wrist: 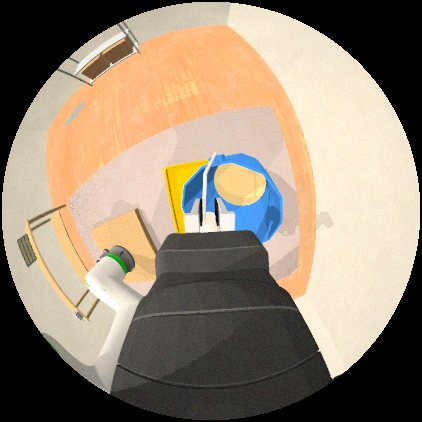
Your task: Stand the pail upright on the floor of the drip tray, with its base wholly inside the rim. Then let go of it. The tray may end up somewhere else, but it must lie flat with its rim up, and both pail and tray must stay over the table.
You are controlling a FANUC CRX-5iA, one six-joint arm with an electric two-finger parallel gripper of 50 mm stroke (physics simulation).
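Seen in the pictures: gripper, fingertip midpoint: (208, 206); arm's base, origin of the base link: (121, 258).
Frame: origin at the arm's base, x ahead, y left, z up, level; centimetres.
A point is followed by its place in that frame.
The blue pail (250, 217) @(x 55.4, y 17.6, z 11.0 cm) hangs below my gripper (208, 206) @(x 45.4, y 26.5, z 27.8 cm), mouth up and looking roughly upright, with a round tan surface inside it. My gripper is shut on the pail's white handle, whose thin bail runs up to the rim. The yellow drip tray (175, 192) @(x 33.5, y 25.1, z -3.3 cm) lies below and to the left of the pail in the view. Its left edge and part of its upper edge show; the pail and gripper hide the rest. The pail overlaps the tray in the view, but its base and any gap beneath it are hidden.
A tan wooden block (125, 235) @(x 7.9, y 11.6, z -0.5 cm) lies on the grey mat (220, 122) @(x 52.6, y 48.1, z -3.7 cm) to the left of the tray. A white arm part with a green ring (117, 263) stands over the block. The orange wooden tabletop (175, 75) borders the mat; its right edge is near the pail.
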